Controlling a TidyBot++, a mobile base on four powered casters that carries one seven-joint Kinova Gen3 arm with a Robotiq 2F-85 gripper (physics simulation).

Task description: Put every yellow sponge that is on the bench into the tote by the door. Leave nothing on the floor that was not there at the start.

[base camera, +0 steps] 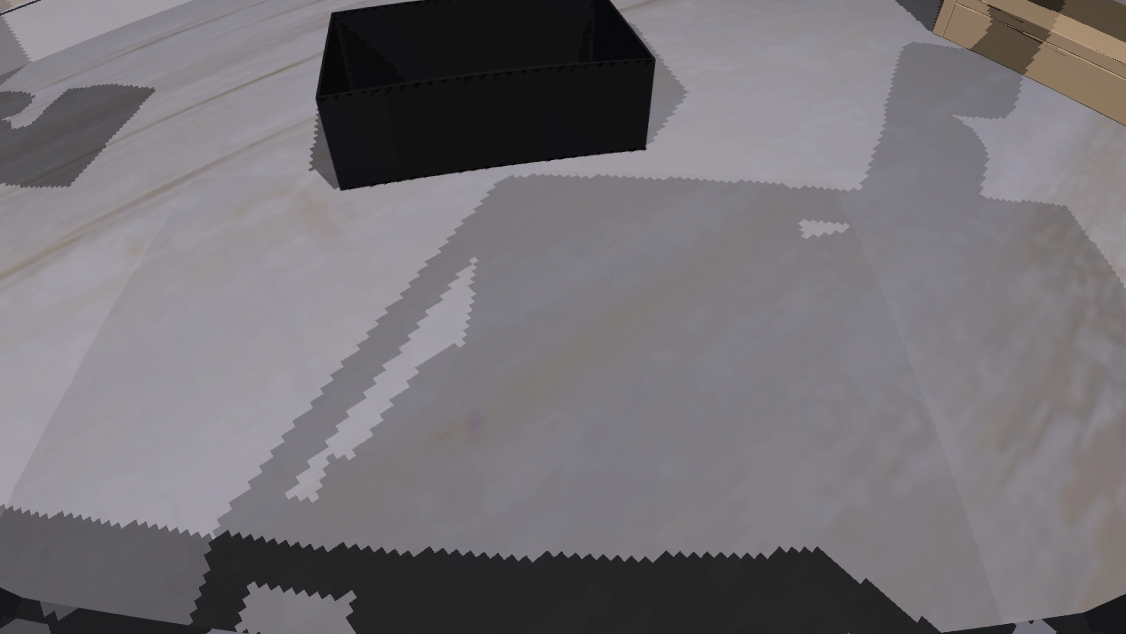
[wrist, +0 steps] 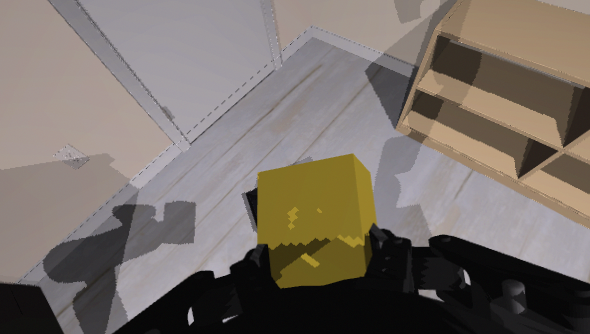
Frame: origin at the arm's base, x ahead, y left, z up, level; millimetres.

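Seen in the pictures: gripper, between the fingertips: (wrist: 318,246).
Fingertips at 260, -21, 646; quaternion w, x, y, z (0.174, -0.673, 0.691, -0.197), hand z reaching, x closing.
Observation:
Offsets run from my fingertips to a thing's top centre, as dx, dy, dz. Level surfaces: height alone.
My gripper (wrist: 318,246) is shut on a yellow sponge {-4, -1, +47} (wrist: 311,205), a block held between the two fingertips in the wrist view. The black tote {+436, +106, -943} (base camera: 492,118) stands upright on the floor at the top of the base camera view; what shows of its inside is dark and no sponge can be made out there. In the wrist view a small part of the tote (wrist: 253,207) shows at the sponge's left edge, and the sponge hides the rest of it. The bench does not show in either view.
A door (wrist: 185,55) with a pale frame stands in the wall beyond the tote. A wooden shelf unit (wrist: 480,67) (base camera: 1047,70) stands to the right. A dark piece of furniture (wrist: 27,310) shows at the lower left of the wrist view. Shadows lie across the floor {dz -1043} (base camera: 196,315).

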